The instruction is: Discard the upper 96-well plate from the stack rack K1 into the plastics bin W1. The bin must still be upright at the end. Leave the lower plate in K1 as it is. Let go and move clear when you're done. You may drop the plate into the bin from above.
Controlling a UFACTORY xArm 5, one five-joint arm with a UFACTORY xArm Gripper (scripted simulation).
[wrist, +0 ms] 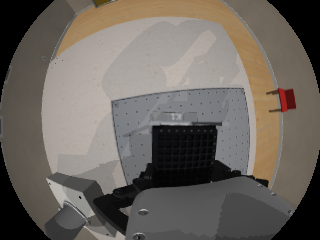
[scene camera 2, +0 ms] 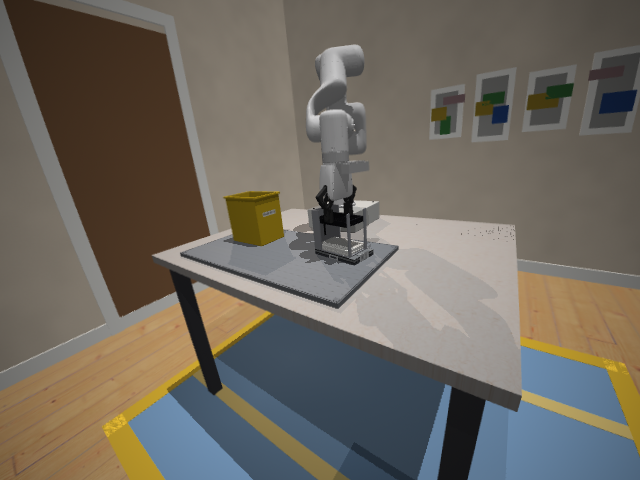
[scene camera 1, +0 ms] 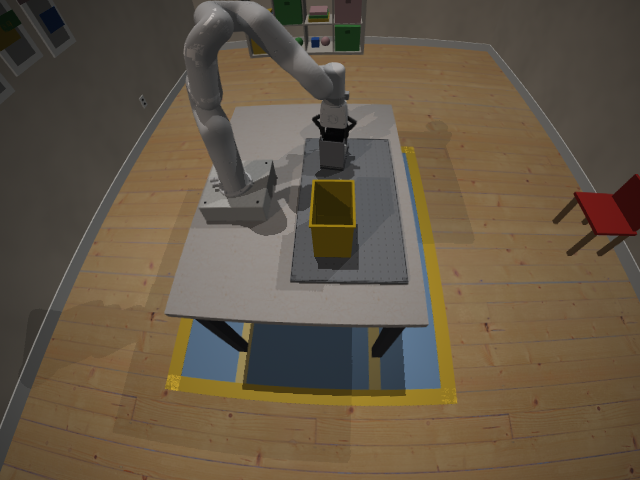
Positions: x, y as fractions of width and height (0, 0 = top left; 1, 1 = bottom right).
A yellow plastics bin shows in scene camera 2 (0.40, 0.46) and in scene camera 1 (0.52, 0.44).
